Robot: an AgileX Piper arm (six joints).
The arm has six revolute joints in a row. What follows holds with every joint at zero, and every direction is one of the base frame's. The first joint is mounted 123 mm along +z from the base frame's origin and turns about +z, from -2.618 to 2.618 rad. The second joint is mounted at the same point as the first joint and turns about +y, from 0 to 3.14 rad. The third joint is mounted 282.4 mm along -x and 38.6 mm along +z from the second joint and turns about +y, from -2.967 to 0 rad. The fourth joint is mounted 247.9 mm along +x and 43.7 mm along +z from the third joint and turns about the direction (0.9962, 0, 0.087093), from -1.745 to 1.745 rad. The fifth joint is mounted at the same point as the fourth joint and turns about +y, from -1.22 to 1.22 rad. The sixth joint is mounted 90.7 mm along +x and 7.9 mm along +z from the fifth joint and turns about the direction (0.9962, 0, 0.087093), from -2.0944 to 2.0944 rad. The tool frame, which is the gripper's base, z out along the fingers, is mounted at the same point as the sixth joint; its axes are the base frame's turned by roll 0, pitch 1.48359 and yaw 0 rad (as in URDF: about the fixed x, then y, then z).
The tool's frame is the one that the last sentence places.
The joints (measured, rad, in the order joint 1, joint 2, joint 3, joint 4, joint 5, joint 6), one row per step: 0.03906 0.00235 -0.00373 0.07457 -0.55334 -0.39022; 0.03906 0.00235 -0.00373 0.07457 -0.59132 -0.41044; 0.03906 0.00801 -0.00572 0.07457 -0.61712 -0.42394; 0.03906 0.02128 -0.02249 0.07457 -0.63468 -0.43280; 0.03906 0.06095 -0.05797 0.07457 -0.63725 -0.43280; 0.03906 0.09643 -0.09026 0.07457 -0.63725 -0.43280; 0.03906 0.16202 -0.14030 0.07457 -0.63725 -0.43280; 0.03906 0.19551 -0.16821 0.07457 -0.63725 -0.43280; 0.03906 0.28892 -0.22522 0.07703 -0.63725 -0.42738; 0.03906 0.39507 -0.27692 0.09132 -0.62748 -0.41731
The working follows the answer.
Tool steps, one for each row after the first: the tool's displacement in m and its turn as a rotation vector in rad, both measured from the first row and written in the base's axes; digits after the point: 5 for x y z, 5 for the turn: -0.00211 -0.00030 0.00272 -0.01426 -0.03764 -0.01520; -0.00300 -0.00048 0.00496 -0.02368 -0.05951 -0.02568; -0.00383 -0.00061 0.01101 -0.02941 -0.08037 -0.03283; -0.00157 -0.00053 0.02099 -0.02949 -0.07874 -0.03300; 0.00091 -0.00044 0.02986 -0.02966 -0.07555 -0.03295; 0.00735 -0.00018 0.04296 -0.03052 -0.06003 -0.03269; 0.01084 -0.00005 0.05026 -0.03083 -0.05446 -0.03260; 0.02391 0.00033 0.06332 -0.02606 -0.01804 -0.02867; 0.04240 0.00035 0.07173 -0.00698 0.04666 -0.02133
Tool pose at each row, in the base's axes (x y z in m, rotation vector in rad; rounded; the steps above come from the unrounded poses): 0.03859 -0.00206 0.26066 -0.13395 0.92448 -0.28476; 0.03648 -0.00236 0.26338 -0.13433 0.88658 -0.30706; 0.03559 -0.00254 0.26562 -0.13482 0.86449 -0.32196; 0.03476 -0.00266 0.27167 -0.13358 0.84360 -0.33200; 0.03702 -0.00259 0.28165 -0.13383 0.84522 -0.33212; 0.03950 -0.00249 0.29052 -0.13450 0.84835 -0.33204; 0.04594 -0.00224 0.30362 -0.13780 0.86363 -0.33162; 0.04943 -0.00211 0.31092 -0.13898 0.86911 -0.33146; 0.06250 -0.00173 0.32398 -0.14201 0.90558 -0.32419; 0.08099 -0.00171 0.33239 -0.13771 0.97173 -0.30570

